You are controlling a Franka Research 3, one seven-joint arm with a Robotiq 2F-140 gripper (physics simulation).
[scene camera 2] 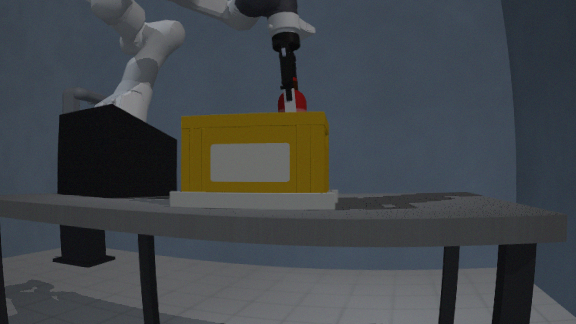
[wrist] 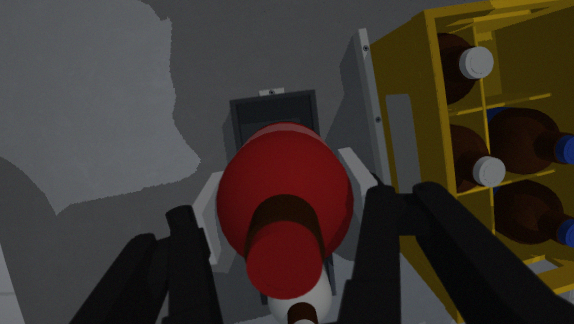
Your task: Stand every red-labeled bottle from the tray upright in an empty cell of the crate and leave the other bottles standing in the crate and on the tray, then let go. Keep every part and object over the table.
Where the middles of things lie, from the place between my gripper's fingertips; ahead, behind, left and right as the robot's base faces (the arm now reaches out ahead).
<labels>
Right now the red-labeled bottle point(wrist: 285, 202) is 3 cm above my hand.
</labels>
